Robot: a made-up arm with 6 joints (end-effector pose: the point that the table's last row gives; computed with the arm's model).
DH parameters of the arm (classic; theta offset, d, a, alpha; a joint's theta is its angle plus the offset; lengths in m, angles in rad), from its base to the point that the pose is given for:
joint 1: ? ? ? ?
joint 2: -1.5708 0 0.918 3.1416
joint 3: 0 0 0 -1.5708
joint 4: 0 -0.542 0 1.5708
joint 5: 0 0.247 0 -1.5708
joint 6: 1.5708 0 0 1.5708
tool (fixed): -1.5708 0 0 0
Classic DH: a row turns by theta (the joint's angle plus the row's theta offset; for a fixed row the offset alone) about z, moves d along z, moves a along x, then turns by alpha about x.
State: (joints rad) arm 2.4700 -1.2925 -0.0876 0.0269 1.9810 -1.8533
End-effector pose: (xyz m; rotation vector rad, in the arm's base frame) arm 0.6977 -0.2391 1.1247 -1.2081 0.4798 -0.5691
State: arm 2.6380 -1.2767 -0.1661 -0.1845 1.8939 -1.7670
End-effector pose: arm 0.6403 -0.0756 1.0956 -1.4619 0.1332 -0.3613
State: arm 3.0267 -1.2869 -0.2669 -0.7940 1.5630 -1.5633
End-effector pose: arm 0.4644 0.1207 0.9908 -1.7163 -0.9507 0.1186
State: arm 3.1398 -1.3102 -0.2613 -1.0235 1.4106 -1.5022
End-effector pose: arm 0.4342 0.1278 0.9652 -1.6015 -1.3335 0.2789
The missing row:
joint 1: 0 0.364 0 -1.5708
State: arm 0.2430 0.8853 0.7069 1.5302 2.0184 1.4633
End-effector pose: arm 1.2524 0.3001 1.0918 -1.2408 -2.6436 0.2619
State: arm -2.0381 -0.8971 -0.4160 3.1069 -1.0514 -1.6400
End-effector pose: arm 0.3289 0.1039 1.1951 1.9831 -0.4205 2.0645
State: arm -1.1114 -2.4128 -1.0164 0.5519 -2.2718 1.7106
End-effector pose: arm -0.4745 0.4847 0.2354 -0.6331 1.6638 -0.4978
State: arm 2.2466 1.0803 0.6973 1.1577 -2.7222 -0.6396
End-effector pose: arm -0.7965 1.1520 0.8037 -1.4665 0.2153 -0.5498
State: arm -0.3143 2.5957 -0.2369 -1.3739 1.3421 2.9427
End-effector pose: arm -0.1228 -0.0109 -0.3546 1.3999 -1.9416 -1.4170
